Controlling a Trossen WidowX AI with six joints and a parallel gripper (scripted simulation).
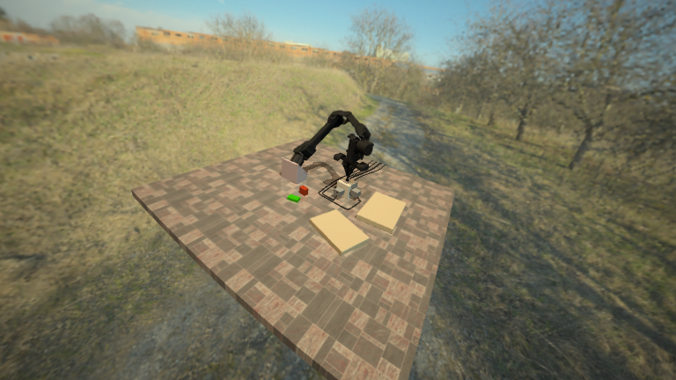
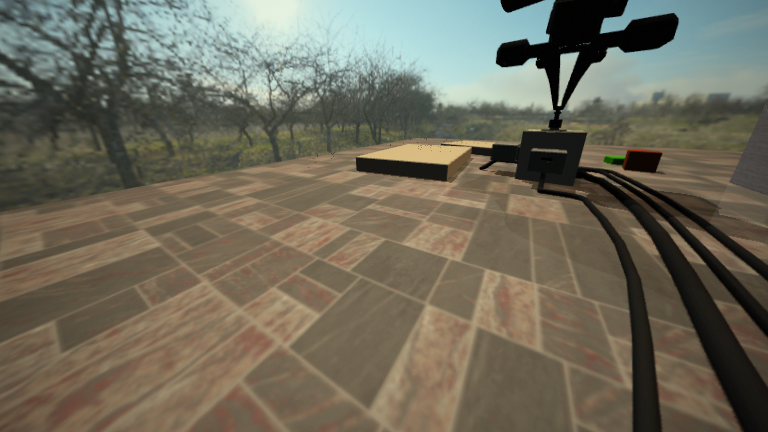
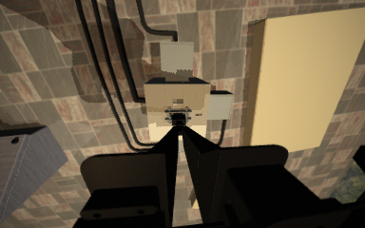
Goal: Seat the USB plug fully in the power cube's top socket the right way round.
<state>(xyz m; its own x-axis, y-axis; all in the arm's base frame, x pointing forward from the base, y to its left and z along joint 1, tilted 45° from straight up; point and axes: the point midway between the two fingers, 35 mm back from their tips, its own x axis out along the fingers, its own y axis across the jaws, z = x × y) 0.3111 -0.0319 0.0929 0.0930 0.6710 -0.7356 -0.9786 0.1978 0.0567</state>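
Right now the USB plug is 2 cm below my gripper tip. The rest, counted from my gripper tip: red block 17 cm behind, 14 cm to the right, 9 cm below; then green block 18 cm behind, 22 cm to the right, 10 cm below.
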